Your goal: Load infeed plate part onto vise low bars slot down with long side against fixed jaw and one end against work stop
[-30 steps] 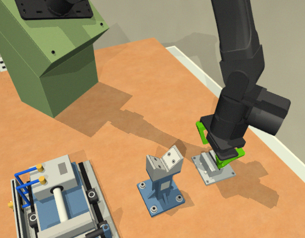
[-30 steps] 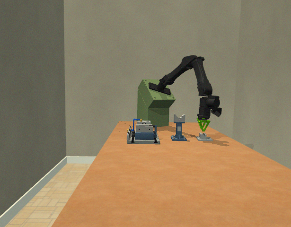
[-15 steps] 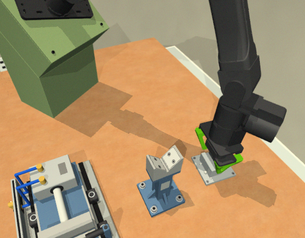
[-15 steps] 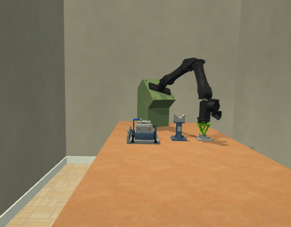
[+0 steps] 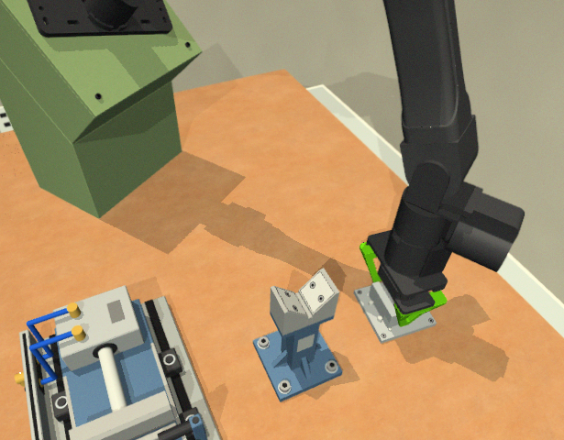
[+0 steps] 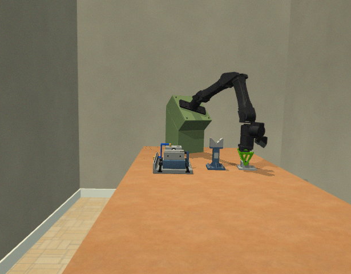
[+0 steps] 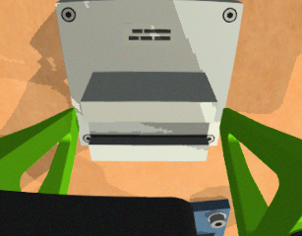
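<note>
Right now the grey part is right at my hand. Also, from my hand: blue base 380 mm to the right, 30 mm behind, 10 mm above; infeed plate 30 mm below, 10 mm to the left; work stop 340 mm to the right, 60 mm above, 40 mm ahead.
</note>
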